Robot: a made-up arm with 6 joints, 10 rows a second.
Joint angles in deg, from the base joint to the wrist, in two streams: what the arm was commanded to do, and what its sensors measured. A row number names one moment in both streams.
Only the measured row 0 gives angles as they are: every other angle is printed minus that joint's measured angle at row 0.
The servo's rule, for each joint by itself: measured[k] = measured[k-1] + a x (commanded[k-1-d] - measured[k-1]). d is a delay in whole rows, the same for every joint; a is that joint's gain. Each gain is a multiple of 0.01, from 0.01 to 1. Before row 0 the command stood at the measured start. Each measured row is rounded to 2 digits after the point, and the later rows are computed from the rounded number. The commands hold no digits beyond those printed.
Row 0, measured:
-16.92, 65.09, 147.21, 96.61, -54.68, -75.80
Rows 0 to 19, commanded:
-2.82, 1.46, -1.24, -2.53, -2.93, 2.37
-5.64, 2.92, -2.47, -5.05, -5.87, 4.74
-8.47, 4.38, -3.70, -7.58, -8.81, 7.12
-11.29, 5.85, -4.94, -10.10, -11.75, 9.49
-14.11, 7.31, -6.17, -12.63, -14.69, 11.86
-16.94, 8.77, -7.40, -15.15, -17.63, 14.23
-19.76, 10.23, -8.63, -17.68, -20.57, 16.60
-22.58, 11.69, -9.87, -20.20, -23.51, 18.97
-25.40, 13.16, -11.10, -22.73, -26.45, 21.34
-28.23, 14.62, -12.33, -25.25, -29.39, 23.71
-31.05, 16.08, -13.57, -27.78, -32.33, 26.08
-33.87, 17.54, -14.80, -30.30, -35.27, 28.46
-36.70, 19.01, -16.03, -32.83, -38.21, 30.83
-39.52, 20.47, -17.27, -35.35, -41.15, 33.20
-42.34, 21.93, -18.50, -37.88, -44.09, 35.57
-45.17, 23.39, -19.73, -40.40, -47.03, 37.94
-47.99, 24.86, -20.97, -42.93, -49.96, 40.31
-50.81, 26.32, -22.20, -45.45, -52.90, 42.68
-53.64, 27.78, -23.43, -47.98, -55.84, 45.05
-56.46, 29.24, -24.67, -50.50, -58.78, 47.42
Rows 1 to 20, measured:
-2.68, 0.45, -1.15, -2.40, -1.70, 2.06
-5.49, 1.22, -2.38, -4.92, -4.12, 4.39
-8.32, 2.20, -3.61, -7.45, -6.84, 6.77
-11.14, 3.33, -4.85, -9.97, -9.69, 9.14
-13.96, 4.56, -6.08, -12.50, -12.59, 11.51
-16.79, 5.87, -7.31, -15.02, -15.51, 13.88
-19.61, 7.22, -8.54, -17.55, -18.44, 16.25
-22.43, 8.61, -9.78, -20.07, -21.38, 18.62
-25.25, 10.02, -11.01, -22.60, -24.32, 20.99
-28.08, 11.45, -12.24, -25.12, -27.26, 23.36
-30.90, 12.89, -13.48, -27.65, -30.20, 25.73
-33.72, 14.33, -14.71, -30.17, -33.14, 28.11
-36.55, 15.78, -15.94, -32.70, -36.08, 30.48
-39.37, 17.23, -17.18, -35.22, -39.02, 32.85
-42.19, 18.69, -18.41, -37.75, -41.96, 35.22
-45.02, 20.15, -19.64, -40.27, -44.90, 37.59
-47.84, 21.61, -20.88, -42.80, -47.83, 39.96
-50.66, 23.07, -22.11, -45.32, -50.77, 42.33
-53.49, 24.53, -23.34, -47.85, -53.71, 44.70
-56.31, 25.99, -24.58, -50.37, -56.65, 47.07
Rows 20 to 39, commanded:
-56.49, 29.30, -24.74, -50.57, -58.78, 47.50
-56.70, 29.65, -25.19, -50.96, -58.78, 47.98
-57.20, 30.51, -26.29, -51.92, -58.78, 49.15
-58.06, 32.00, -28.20, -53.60, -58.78, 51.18
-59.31, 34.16, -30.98, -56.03, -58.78, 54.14
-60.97, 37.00, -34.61, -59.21, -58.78, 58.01
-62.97, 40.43, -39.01, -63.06, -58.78, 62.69
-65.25, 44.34, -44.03, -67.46, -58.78, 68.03
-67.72, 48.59, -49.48, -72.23, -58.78, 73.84
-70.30, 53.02, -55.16, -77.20, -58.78, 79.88
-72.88, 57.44, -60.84, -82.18, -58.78, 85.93
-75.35, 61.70, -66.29, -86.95, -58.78, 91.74
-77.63, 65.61, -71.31, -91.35, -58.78, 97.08
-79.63, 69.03, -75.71, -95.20, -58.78, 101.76
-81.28, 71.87, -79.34, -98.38, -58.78, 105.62
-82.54, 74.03, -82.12, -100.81, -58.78, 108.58
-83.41, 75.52, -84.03, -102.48, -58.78, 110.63
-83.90, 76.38, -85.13, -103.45, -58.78, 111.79
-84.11, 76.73, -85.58, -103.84, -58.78, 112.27
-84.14, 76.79, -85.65, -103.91, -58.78, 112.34
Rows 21 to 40, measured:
-56.48, 27.02, -24.73, -50.56, -57.89, 47.44
-56.69, 27.84, -25.16, -50.94, -58.41, 47.91
-57.17, 28.67, -26.21, -51.87, -58.62, 48.99
-58.02, 29.70, -28.06, -53.51, -58.71, 50.90
-59.25, 31.08, -30.78, -55.90, -58.75, 53.72
-60.88, 32.92, -34.34, -59.04, -58.77, 57.45
-62.87, 35.25, -38.68, -62.86, -58.78, 62.01
-65.13, 38.07, -43.66, -67.23, -58.78, 67.25
-67.59, 41.33, -49.07, -71.98, -58.78, 72.98
-70.16, 44.95, -54.73, -76.94, -58.78, 78.98
-72.74, 48.82, -60.41, -81.92, -58.78, 85.03
-75.22, 52.81, -65.88, -86.70, -58.78, 90.87
-77.51, 56.78, -70.93, -91.12, -58.78, 96.27
-79.52, 60.58, -75.38, -95.00, -58.78, 101.05
-81.19, 64.08, -79.06, -98.21, -58.78, 105.03
-82.47, 67.16, -81.91, -100.68, -58.78, 108.12
-83.36, 69.75, -83.88, -102.39, -58.78, 110.30
-83.87, 71.81, -85.04, -103.40, -58.78, 111.60
-84.10, 73.34, -85.54, -103.82, -58.78, 112.18
-84.14, 74.41, -85.64, -103.91, -58.78, 112.32

